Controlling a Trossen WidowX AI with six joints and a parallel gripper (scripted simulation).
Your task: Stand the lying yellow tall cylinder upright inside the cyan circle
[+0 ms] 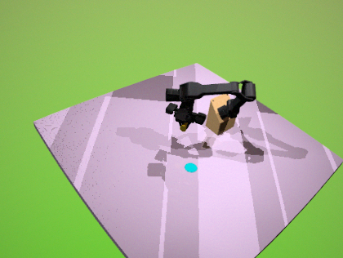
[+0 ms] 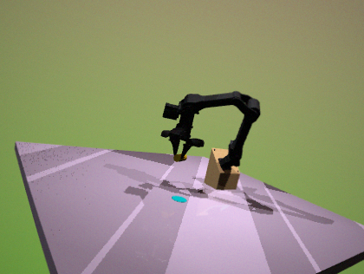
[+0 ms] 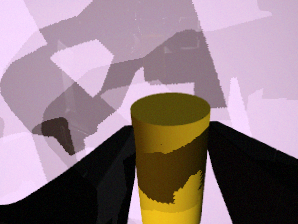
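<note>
Now: the cyan circle 6 cm ahead of my gripper tip, 14 cm to the left of it and 13 cm below it. The rest, counted from my gripper tip: yellow tall cylinder: 2 cm behind, 1 cm to the right.
</note>
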